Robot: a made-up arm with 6 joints. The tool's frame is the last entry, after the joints. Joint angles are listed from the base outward. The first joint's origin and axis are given. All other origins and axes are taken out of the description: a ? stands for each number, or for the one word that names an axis. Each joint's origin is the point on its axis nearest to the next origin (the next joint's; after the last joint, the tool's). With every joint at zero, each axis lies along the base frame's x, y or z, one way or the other. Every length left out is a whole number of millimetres.
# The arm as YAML. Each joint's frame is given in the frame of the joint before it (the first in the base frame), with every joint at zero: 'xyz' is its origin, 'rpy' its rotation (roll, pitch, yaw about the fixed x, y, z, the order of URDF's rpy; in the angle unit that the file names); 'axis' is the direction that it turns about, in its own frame. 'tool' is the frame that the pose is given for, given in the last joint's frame.
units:
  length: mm
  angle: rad
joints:
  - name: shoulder
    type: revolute
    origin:
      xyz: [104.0, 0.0, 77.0]
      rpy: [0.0, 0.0, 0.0]
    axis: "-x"
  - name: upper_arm
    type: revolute
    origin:
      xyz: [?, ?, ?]
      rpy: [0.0, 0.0, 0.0]
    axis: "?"
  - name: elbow
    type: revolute
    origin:
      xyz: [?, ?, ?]
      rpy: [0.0, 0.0, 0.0]
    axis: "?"
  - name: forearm
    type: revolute
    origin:
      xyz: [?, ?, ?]
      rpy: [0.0, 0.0, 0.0]
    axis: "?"
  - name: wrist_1
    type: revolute
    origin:
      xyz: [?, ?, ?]
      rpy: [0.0, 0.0, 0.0]
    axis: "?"
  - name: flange
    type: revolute
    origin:
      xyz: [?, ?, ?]
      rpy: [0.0, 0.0, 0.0]
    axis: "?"
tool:
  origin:
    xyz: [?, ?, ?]
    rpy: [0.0, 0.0, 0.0]
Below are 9 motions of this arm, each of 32 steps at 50 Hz.
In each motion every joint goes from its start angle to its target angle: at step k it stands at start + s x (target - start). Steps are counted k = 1, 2, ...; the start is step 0. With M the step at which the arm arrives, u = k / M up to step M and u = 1 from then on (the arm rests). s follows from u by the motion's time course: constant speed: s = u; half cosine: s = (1 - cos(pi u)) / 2; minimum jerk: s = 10 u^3 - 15 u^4 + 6 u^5.
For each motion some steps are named. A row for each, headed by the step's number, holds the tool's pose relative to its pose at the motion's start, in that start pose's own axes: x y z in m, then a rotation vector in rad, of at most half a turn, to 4 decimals.
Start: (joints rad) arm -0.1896 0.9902 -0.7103 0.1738 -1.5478 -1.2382
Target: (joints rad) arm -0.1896 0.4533 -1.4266 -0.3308 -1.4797 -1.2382
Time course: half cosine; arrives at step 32
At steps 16, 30, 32:
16: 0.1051 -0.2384 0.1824 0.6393 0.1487 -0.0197
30: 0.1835 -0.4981 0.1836 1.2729 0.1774 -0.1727
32: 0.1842 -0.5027 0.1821 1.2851 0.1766 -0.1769

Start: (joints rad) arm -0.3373 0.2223 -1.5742 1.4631 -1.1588 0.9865
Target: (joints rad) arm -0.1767 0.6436 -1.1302 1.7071 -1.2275 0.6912
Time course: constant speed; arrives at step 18
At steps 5, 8, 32:
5: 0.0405 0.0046 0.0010 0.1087 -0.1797 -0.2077
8: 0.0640 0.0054 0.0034 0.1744 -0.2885 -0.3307
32: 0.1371 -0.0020 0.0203 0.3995 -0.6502 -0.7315

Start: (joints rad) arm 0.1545 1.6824 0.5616 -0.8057 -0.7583 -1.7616
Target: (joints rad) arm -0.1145 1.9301 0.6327 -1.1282 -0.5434 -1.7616
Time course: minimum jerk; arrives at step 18
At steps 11, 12, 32:
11: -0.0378 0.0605 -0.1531 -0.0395 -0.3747 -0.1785
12: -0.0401 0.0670 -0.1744 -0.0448 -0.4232 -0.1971
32: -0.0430 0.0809 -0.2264 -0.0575 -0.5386 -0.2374

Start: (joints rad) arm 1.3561 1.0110 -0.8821 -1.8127 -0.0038 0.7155
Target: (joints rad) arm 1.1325 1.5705 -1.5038 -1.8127 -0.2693 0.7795
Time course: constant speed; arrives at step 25
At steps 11, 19, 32:
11: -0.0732 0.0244 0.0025 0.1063 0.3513 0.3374
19: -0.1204 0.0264 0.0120 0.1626 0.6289 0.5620
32: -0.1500 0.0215 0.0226 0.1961 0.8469 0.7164

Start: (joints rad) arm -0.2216 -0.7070 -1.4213 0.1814 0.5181 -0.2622
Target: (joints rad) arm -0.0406 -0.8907 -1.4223 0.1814 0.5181 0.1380
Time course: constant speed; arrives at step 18
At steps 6, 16, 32:
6: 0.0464 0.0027 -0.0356 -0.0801 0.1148 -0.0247
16: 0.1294 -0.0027 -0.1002 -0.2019 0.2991 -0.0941
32: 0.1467 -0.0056 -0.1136 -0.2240 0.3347 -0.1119

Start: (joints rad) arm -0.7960 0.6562 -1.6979 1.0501 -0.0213 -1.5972
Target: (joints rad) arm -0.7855 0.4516 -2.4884 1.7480 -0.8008 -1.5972
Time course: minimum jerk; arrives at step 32
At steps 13, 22, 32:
13: 0.1115 -0.0201 0.0353 -0.0362 0.3100 -0.0324
22: 0.2814 -0.0583 0.0286 -0.0783 0.7712 -0.0993
32: 0.3384 -0.0754 0.0083 -0.0893 0.9388 -0.1293

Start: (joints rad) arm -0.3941 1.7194 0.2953 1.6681 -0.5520 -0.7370
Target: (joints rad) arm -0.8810 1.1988 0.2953 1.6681 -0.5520 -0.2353
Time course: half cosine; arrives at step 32
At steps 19, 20, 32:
19: 0.1540 -0.0623 0.0418 0.0162 0.4827 0.4320
20: 0.1659 -0.0645 0.0422 0.0161 0.5168 0.4633
32: 0.2444 -0.0715 0.0356 0.0117 0.7398 0.6748

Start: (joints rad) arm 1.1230 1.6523 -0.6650 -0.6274 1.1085 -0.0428
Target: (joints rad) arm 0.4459 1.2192 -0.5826 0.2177 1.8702 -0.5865
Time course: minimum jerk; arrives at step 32
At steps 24, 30, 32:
24: 0.0671 -0.3330 -0.5594 -0.6091 -1.2937 0.8975
30: 0.1106 -0.3912 -0.5835 -0.6371 -1.3774 1.0327
32: 0.1116 -0.3925 -0.5839 -0.6376 -1.3790 1.0357

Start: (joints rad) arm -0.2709 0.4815 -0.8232 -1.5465 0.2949 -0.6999
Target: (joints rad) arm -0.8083 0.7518 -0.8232 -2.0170 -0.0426 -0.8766
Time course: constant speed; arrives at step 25
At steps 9, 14, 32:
9: 0.0456 0.0221 0.0941 0.3044 0.0702 -0.1982
14: 0.0701 0.0119 0.1435 0.4801 0.1132 -0.2939
32: 0.1123 -0.0593 0.2258 0.8807 0.2164 -0.4642

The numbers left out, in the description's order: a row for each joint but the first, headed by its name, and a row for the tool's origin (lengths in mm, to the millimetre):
upper_arm: xyz 0.0 165.0 -86.0, axis -y
elbow: xyz 23.0 0.0 112.0, axis -x
forearm: xyz 0.0 139.0 32.0, axis -x
wrist_1: xyz 0.0 249.0 20.0, axis -y
flange: xyz -44.0 0.0 -177.0, axis +y
tool: xyz -73.0 0.0 243.0

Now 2 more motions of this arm.
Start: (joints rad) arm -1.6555 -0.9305 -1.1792 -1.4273 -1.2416 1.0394
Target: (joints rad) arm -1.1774 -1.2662 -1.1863 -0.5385 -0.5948 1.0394
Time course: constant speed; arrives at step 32
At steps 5, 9, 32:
5: -0.0071 -0.0258 0.0468 0.0947 -0.1787 -0.1556
9: -0.0201 -0.0474 0.0817 0.1630 -0.3237 -0.2815
32: -0.1932 -0.1426 0.2112 0.4601 -1.1446 -1.0332

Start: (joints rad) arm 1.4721 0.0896 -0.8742 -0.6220 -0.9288 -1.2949
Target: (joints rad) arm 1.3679 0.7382 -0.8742 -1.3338 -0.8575 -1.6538
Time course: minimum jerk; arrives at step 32
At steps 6, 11, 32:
6: -0.0160 -0.0147 0.0124 0.0486 -0.0233 0.0147
11: -0.0697 -0.0743 0.0512 0.2270 -0.0996 0.0602
32: -0.2092 -0.3941 0.1115 1.0141 -0.2497 0.1147

